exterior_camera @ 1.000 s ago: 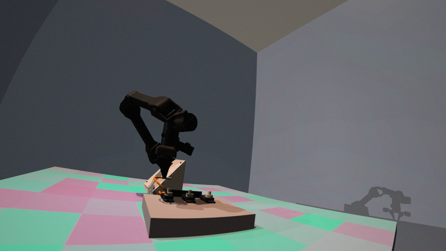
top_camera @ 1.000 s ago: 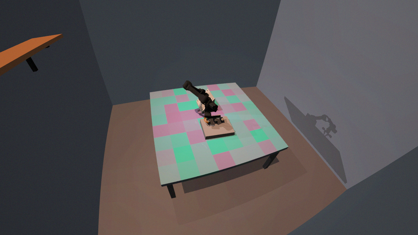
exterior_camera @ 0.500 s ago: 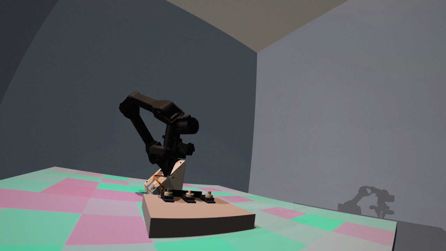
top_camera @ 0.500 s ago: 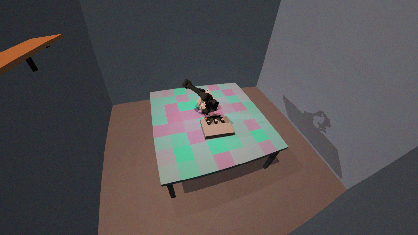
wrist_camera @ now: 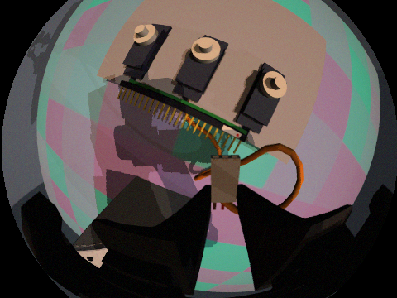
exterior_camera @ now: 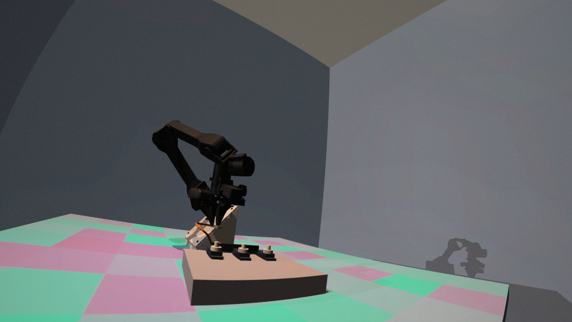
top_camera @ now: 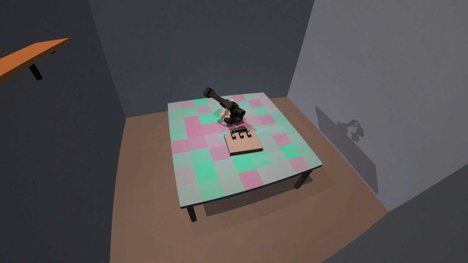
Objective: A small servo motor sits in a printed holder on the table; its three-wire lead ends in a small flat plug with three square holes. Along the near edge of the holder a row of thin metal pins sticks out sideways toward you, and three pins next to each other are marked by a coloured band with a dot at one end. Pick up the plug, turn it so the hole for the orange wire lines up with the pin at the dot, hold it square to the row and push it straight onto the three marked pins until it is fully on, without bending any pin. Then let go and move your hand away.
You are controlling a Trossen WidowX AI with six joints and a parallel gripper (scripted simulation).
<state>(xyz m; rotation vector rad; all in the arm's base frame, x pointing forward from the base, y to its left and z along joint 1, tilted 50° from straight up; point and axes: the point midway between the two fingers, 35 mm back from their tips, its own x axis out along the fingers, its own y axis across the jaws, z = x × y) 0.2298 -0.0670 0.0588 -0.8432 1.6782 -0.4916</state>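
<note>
My gripper tip is 40 mm short of the white band and 40 mm above it. The rest, counted from my gripper tip: black pin strip: 60 mm to the left, 60 mm below, 50 mm ahead.
</note>
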